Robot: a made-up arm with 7 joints.
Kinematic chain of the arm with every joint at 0, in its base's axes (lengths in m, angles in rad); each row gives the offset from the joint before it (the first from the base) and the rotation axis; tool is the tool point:
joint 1: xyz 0 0 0 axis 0 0.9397 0.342
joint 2: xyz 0 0 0 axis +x
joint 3: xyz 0 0 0 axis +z
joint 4: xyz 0.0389 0 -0.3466 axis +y
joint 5: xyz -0.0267 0 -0.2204 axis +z
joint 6: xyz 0 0 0 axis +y
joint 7: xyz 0 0 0 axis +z
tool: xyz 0 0 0
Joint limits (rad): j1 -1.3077..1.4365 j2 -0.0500..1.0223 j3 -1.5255..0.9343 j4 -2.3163..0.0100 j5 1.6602..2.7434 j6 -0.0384..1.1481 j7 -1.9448..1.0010
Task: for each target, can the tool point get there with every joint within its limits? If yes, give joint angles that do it. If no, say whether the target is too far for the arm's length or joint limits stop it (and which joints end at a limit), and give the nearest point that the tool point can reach.
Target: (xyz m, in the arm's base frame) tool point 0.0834 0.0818 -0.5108
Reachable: yes | joints 0.2776 0.1322 0.0211 -1.0704 2.5017 0.5183 -0.3220
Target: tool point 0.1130 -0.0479 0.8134
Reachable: no: too far | nearest point 0.2238 0.1501 0.2521 | short by 0.605 m
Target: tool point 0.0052 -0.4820 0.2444
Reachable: no: joint limits stop it (at a limit: joint 1, joint 2) | nearest point 0.1901 -0.2662 0.0291 | short by 0.357 m
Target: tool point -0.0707 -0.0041 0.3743
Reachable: no: joint limits stop it (at a limit: joint 1, joint 2, joint 4) | nearest point 0.1435 0.1578 0.2223 | short by 0.309 m
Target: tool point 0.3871 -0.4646 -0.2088
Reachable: no: too far | nearest point 0.3535 -0.3429 -0.1780 | short by 0.130 m
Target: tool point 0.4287 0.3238 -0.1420
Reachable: yes | joints -0.7198 0.8543 -0.0119 -0.7049 2.2179 0.3213 -0.2164
